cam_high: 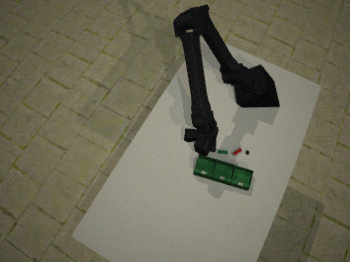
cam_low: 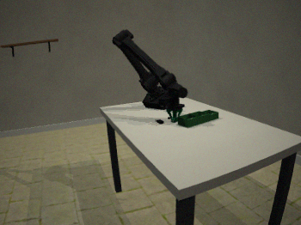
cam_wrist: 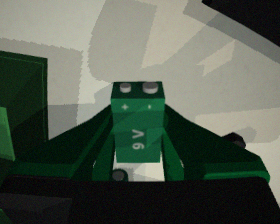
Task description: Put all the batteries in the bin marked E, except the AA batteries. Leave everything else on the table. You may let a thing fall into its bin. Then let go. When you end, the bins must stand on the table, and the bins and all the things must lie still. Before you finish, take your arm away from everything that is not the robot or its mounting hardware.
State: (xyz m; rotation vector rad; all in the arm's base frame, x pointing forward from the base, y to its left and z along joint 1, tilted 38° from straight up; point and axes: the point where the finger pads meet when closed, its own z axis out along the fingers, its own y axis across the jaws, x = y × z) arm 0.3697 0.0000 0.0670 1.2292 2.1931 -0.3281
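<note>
The green 9 V battery is 10 mm to the right of my hand. The rest, counted from my hand: green cylindrical battery (20 mm behind, 80 mm to the left); green bin (70 mm ahead, 120 mm to the left, 10 mm above); red cylindrical battery (50 mm behind, 130 mm to the left).
</note>
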